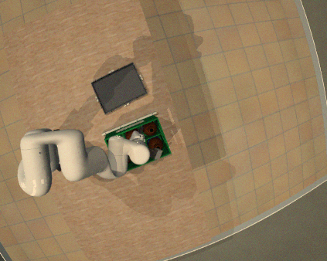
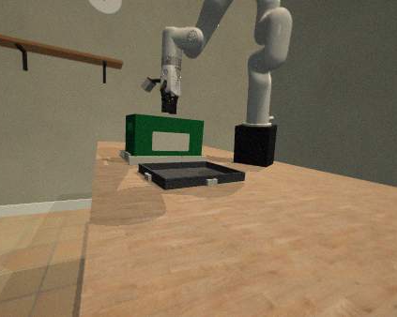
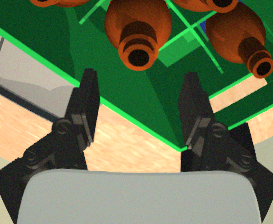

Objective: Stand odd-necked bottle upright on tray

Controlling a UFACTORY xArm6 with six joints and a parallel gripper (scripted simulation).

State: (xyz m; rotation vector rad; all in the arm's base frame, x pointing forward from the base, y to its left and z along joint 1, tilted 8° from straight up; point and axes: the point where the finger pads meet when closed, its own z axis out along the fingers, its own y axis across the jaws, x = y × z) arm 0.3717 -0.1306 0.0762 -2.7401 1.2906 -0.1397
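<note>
The brown bottle is 12 cm below my hand. Round my hand: tray (25 cm to the left, 20 cm below, 4 cm ahead); green crate (13 cm below, 4 cm to the right).
</note>
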